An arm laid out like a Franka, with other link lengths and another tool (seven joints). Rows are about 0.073 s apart.
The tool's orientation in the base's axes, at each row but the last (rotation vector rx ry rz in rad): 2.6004 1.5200 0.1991; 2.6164 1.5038 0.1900; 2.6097 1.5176 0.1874; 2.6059 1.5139 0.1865; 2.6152 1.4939 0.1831; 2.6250 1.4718 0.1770; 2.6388 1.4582 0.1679; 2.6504 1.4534 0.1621; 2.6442 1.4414 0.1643; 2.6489 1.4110 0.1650
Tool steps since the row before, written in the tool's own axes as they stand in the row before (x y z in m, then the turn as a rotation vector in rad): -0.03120 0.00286 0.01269 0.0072 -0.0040 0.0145; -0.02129 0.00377 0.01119 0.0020 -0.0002 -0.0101; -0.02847 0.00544 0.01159 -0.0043 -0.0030 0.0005; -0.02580 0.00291 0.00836 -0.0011 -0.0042 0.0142; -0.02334 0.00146 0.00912 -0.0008 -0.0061 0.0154; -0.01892 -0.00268 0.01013 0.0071 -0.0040 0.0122; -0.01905 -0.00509 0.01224 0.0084 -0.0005 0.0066; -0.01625 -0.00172 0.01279 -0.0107 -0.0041 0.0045; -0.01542 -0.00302 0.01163 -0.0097 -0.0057 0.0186; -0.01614 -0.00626 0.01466 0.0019 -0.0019 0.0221
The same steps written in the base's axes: -0.01050 -0.02911 -0.01360 0.0026 0.0077 -0.0146; -0.00555 -0.02074 -0.01147 -0.0009 0.0022 0.0100; -0.00740 -0.02789 -0.01191 -0.0046 -0.0023 -0.0012; -0.00880 -0.02423 -0.00891 -0.0018 0.0005 -0.0147; -0.00902 -0.02130 -0.00975 -0.0030 0.0017 -0.0162; -0.01040 -0.01531 -0.01118 0.0023 0.0075 -0.0124; -0.01242 -0.01411 -0.01361 0.0051 0.0070 -0.0063; -0.00822 -0.01342 -0.01352 -0.0085 -0.0071 -0.0055; -0.00901 -0.01203 -0.01250 -0.0071 -0.0062 -0.0196; -0.01173 -0.01095 -0.01603 0.0030 0.0011 -0.0220
